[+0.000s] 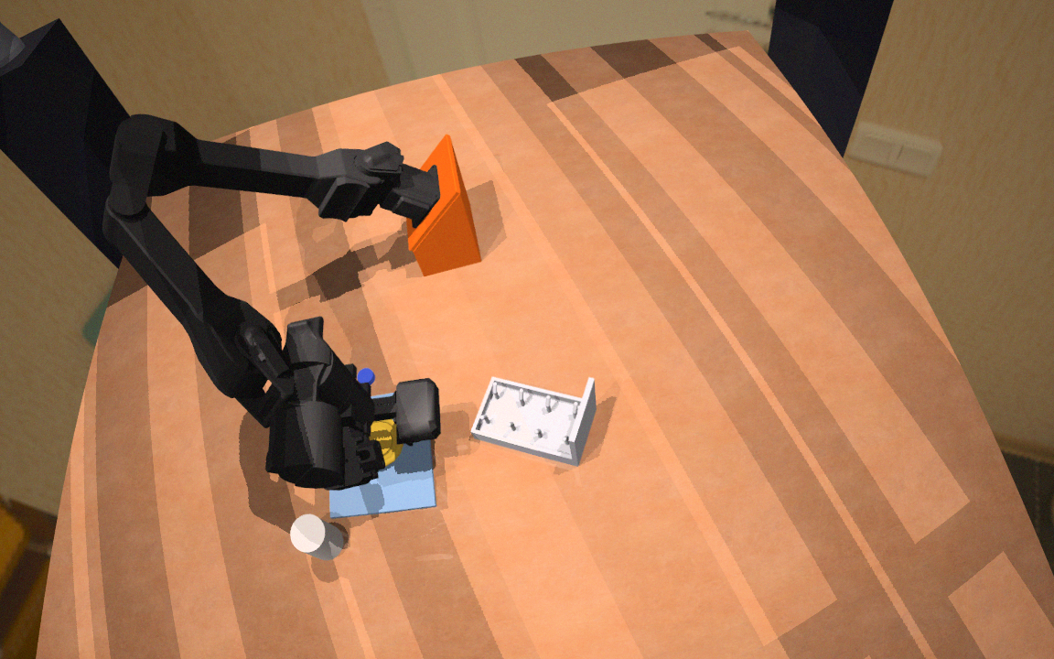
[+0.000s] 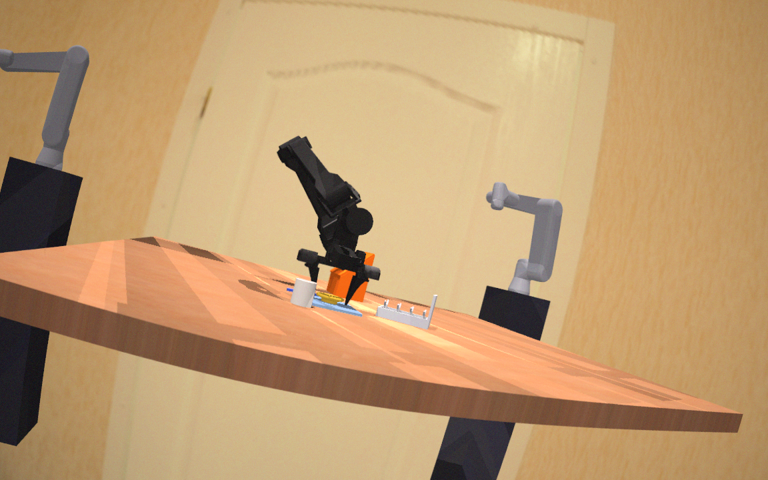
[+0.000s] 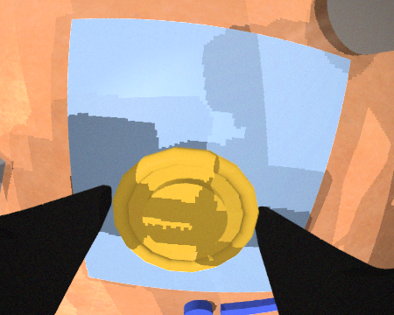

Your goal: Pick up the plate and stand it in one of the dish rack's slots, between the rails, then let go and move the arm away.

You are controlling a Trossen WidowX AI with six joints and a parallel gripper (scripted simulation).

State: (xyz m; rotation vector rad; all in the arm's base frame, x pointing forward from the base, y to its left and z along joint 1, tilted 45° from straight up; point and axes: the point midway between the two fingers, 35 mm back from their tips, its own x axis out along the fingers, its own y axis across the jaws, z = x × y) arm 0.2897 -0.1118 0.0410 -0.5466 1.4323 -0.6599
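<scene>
Right now my gripper tip is 1 cm short of the grey dish rack, 18 cm to the right of it and 2 cm below it. The rest, counted from my gripper tip: blue spoon: 10 cm behind, 4 cm to the right; yellow plate: 1 cm above; white cup: 11 cm ahead, 8 cm to the right, 2 cm above.
</scene>
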